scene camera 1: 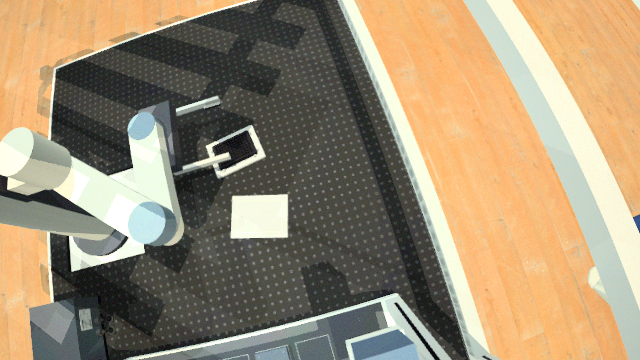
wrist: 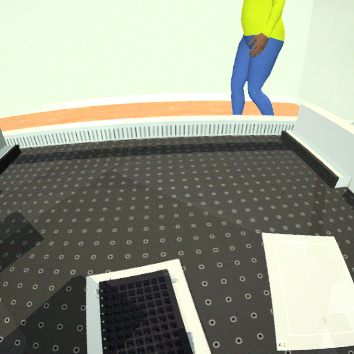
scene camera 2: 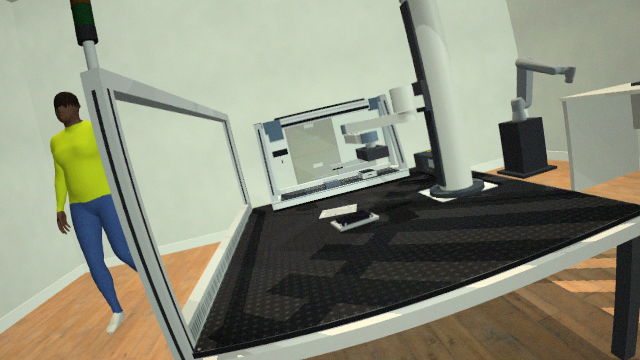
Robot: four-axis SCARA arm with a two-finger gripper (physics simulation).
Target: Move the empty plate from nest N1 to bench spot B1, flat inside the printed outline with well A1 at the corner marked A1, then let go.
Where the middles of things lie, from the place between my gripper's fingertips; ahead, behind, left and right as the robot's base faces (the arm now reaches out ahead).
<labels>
The plate (scene camera 1: 240,147) lies 3 cm behind my hand, 2 cm to the left of it and 20 cm below it. From my hand the other things lie so: nest (scene camera 1: 220,174): 3 cm behind, 2 cm to the left, 21 cm below.
</labels>
